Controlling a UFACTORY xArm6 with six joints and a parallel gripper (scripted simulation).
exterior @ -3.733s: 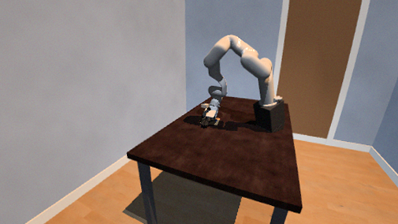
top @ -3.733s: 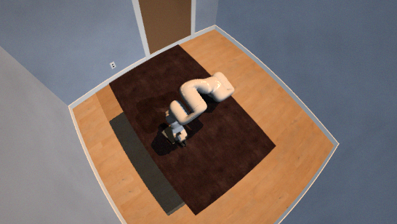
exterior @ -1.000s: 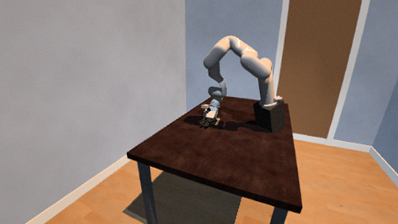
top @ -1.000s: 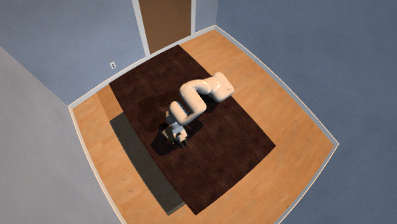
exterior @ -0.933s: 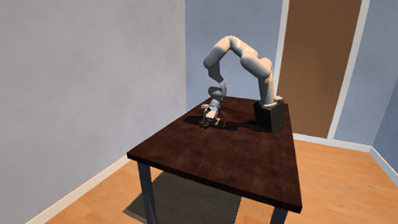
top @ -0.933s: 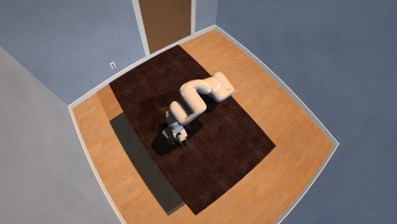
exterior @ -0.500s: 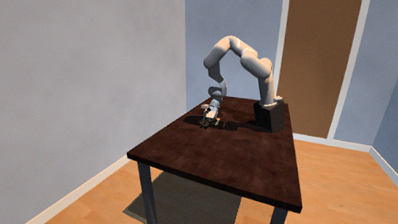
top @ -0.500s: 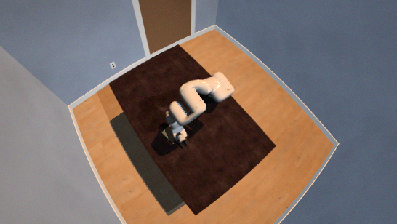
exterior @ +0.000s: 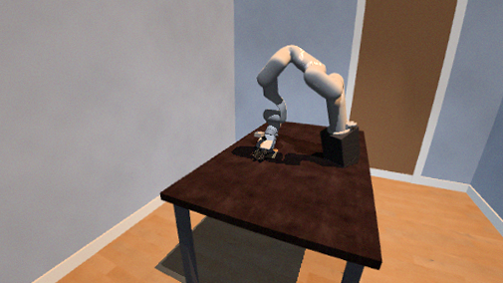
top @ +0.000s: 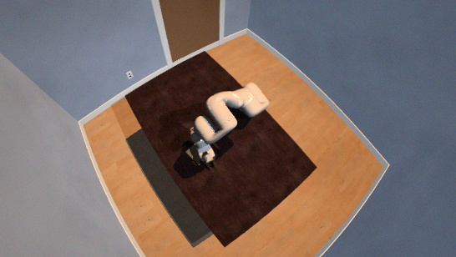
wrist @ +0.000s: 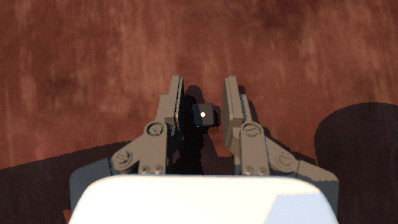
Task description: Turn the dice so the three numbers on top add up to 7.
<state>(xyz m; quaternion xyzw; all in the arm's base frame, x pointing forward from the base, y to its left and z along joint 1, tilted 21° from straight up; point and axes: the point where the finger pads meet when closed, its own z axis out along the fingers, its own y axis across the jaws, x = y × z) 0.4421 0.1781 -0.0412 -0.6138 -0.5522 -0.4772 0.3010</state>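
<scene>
My gripper is now 20 mm above the black die. The rest, counted from my hand: mat: 10 mm ahead, 130 mm to the right, 20 mm below; then blue die: 40 mm behind, 140 mm to the right, 10 mm below; then yellow die: 10 mm ahead, 130 mm to the right, 10 mm below.
</scene>
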